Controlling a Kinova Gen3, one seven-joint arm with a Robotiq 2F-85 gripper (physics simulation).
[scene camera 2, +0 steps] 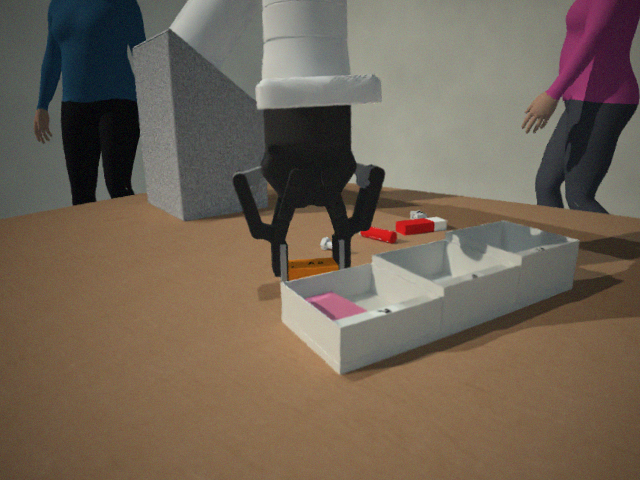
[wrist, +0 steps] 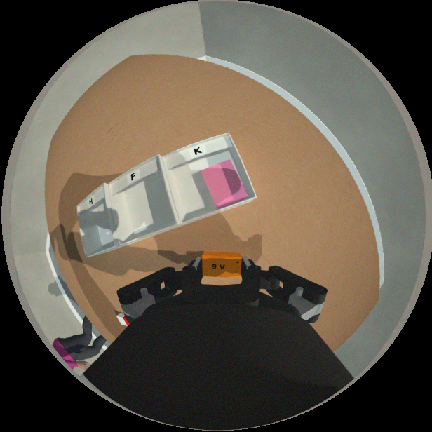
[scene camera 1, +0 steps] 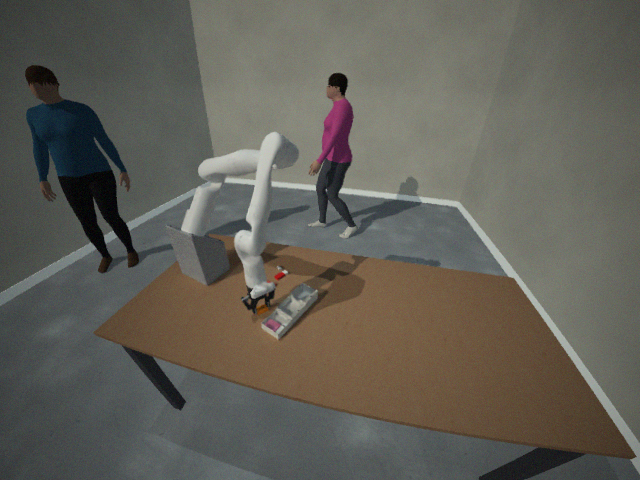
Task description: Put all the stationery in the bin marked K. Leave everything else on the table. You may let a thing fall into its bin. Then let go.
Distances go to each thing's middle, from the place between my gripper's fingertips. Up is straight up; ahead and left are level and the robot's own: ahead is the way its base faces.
I see the orange 9 V battery (scene camera 2: 297, 269) 1 cm above my hand. From my hand the other things lie so: white three-bin tray (scene camera 2: 413, 296): 12 cm ahead, 1 cm to the left, 2 cm above; then flat pink pad (scene camera 2: 335, 307): 6 cm ahead, 7 cm to the right, 1 cm above.
